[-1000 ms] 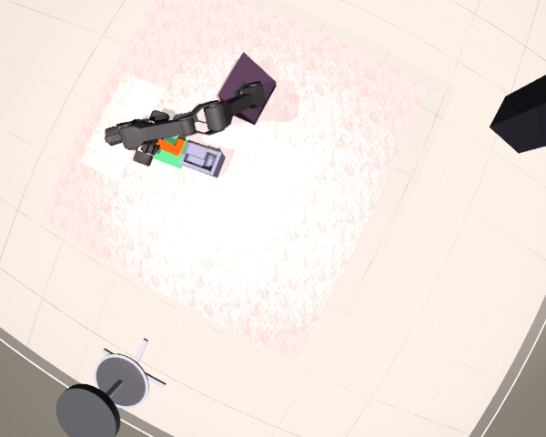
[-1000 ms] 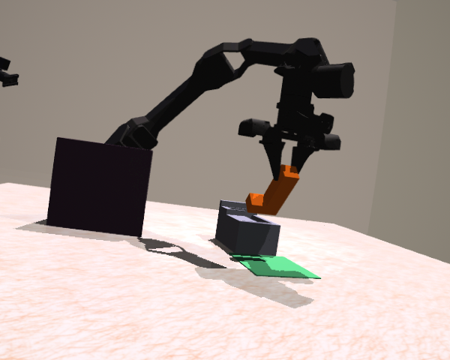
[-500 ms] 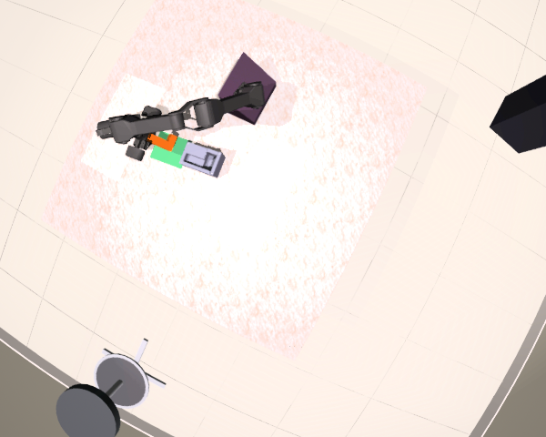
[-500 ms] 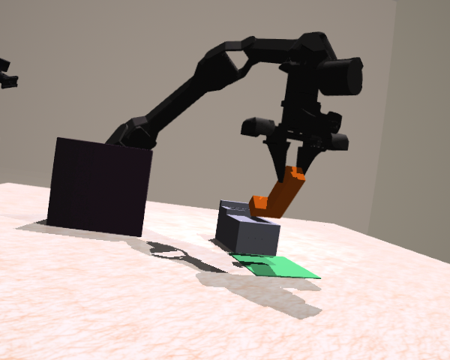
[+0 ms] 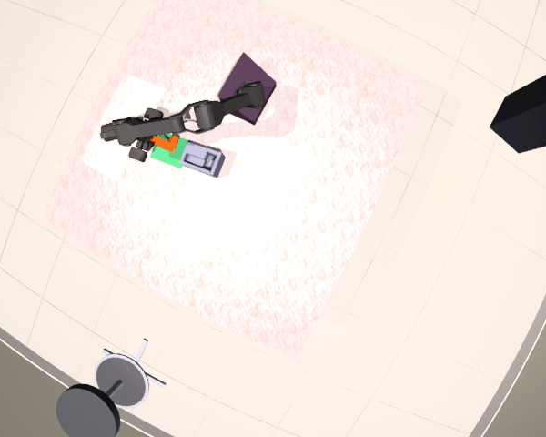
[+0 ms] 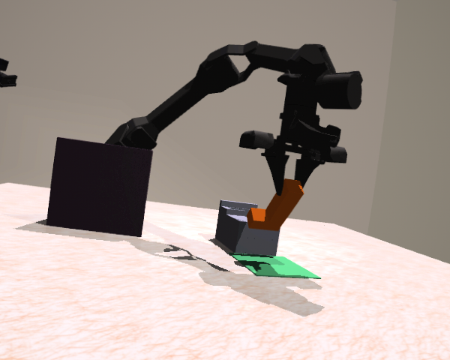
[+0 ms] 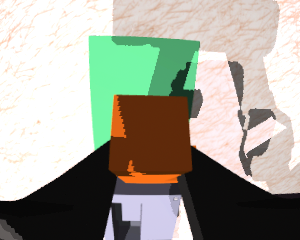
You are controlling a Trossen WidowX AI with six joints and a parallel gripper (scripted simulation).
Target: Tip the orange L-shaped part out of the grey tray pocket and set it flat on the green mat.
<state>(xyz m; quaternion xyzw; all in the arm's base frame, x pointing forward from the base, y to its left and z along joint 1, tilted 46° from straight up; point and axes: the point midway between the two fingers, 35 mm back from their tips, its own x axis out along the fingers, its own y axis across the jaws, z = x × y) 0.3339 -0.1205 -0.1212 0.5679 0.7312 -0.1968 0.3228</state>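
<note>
The green mat lies 2 cm to the left of my gripper tip and 14 cm below it. The rest, counted from my gripper tip: orange part: 2 cm behind, 2 cm to the left, 3 cm below.
</note>
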